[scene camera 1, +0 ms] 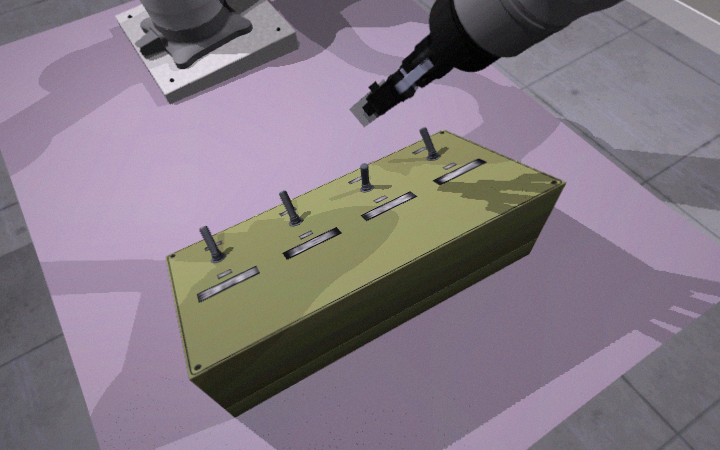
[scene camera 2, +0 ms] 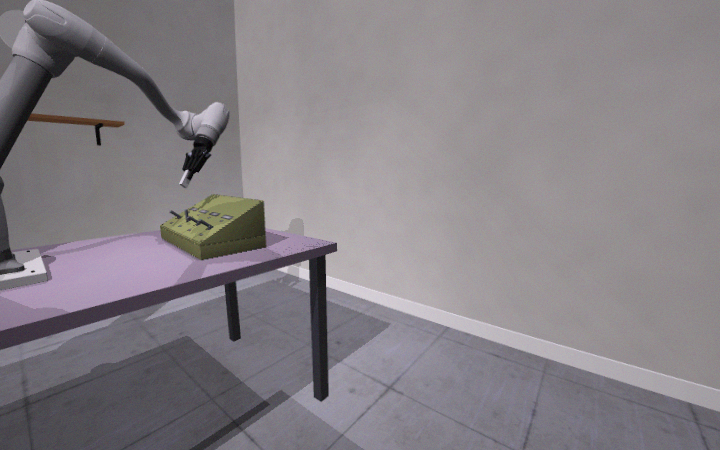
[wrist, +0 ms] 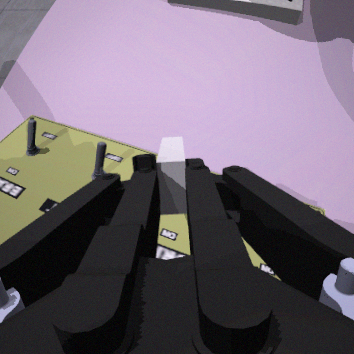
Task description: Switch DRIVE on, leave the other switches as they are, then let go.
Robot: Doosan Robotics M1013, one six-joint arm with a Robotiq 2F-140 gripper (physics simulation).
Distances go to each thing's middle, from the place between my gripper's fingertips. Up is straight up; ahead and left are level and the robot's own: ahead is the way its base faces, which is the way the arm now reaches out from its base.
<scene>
My gripper is now 7 cm short of the yellow-green switch box (scene camera 1: 284, 298), 7 cm to the left of it and 16 cm above it.
</scene>
